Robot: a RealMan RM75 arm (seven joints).
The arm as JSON. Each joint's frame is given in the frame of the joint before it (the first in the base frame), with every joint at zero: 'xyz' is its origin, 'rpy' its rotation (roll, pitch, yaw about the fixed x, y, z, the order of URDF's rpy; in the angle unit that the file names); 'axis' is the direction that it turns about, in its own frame. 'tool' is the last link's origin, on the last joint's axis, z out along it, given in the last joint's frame.
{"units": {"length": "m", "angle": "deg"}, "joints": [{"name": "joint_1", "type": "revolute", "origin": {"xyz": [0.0, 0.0, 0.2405], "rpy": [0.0, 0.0, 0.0]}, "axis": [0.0, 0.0, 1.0]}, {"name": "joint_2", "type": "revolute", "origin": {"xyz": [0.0, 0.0, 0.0], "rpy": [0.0, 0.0, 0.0]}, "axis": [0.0, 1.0, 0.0]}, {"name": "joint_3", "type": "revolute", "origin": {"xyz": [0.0, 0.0, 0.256], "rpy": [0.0, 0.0, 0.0]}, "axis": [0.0, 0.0, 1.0]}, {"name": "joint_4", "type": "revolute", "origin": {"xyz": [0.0, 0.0, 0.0], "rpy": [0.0, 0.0, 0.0]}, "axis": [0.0, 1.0, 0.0]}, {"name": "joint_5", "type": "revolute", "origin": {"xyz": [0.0, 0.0, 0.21], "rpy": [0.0, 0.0, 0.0]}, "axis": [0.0, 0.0, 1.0]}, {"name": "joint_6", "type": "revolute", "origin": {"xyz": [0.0, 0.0, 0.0], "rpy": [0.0, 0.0, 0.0]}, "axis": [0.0, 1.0, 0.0]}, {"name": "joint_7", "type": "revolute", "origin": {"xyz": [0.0, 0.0, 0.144], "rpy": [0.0, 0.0, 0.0]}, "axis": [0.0, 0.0, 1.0]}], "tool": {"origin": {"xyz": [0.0, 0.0, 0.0], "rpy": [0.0, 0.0, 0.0]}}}
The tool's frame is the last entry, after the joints.
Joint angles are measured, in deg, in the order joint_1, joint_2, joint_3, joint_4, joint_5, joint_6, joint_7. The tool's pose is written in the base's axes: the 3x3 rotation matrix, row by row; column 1 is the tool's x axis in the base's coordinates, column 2 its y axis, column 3 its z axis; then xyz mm. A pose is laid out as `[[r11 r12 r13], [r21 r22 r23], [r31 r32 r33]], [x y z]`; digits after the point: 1 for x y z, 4 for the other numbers.
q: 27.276 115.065 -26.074 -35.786 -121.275 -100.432 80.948
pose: [[0.7043 -0.5617 -0.4341], [-0.4301 -0.8242 0.3684], [-0.5647 -0.0727 -0.8221]], [297.5 299.4 41.4]
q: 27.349 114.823 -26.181 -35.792 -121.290 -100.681 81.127
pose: [[0.7058 -0.5600 -0.4339], [-0.4308 -0.8255 0.3645], [-0.5623 -0.0704 -0.8239]], [297.4 299.7 42.9]
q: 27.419 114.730 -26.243 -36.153 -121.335 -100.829 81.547
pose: [[0.7072 -0.5602 -0.4314], [-0.4322 -0.8254 0.3633], [-0.5595 -0.0705 -0.8258]], [297.0 300.3 44.5]
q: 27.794 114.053 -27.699 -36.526 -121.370 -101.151 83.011
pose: [[0.7156 -0.5581 -0.4201], [-0.4455 -0.8278 0.3409], [-0.5380 -0.0568 -0.8410]], [295.4 302.4 47.3]
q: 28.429 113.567 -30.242 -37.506 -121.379 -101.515 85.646
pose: [[0.7264 -0.5567 -0.4031], [-0.4685 -0.8302 0.3022], [-0.5029 -0.0306 -0.8638]], [290.8 305.6 48.4]
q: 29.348 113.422 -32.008 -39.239 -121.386 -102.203 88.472
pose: [[0.7365 -0.5517 -0.3914], [-0.4810 -0.8339 0.2706], [-0.4757 -0.0111 -0.8795]], [283.0 310.6 50.8]
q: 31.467 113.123 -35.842 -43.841 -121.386 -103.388 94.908
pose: [[0.7639 -0.5408 -0.3521], [-0.4973 -0.8410 0.2128], [-0.4112 0.0125 -0.9114]], [264.0 323.1 57.7]
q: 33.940 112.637 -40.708 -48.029 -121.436 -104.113 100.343
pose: [[0.8057 -0.5130 -0.2960], [-0.4917 -0.8580 0.1484], [-0.3301 0.0260 -0.9436]], [241.9 335.6 61.3]
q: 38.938 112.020 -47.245 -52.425 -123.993 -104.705 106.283
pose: [[0.8727 -0.4553 -0.1765], [-0.4529 -0.8898 0.0561], [-0.1826 0.0310 -0.9827]], [207.7 353.5 59.7]
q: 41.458 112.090 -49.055 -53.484 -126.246 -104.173 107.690
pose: [[0.8963 -0.4277 -0.1173], [-0.4263 -0.9038 0.0380], [-0.1223 0.0160 -0.9924]], [194.4 362.3 56.8]
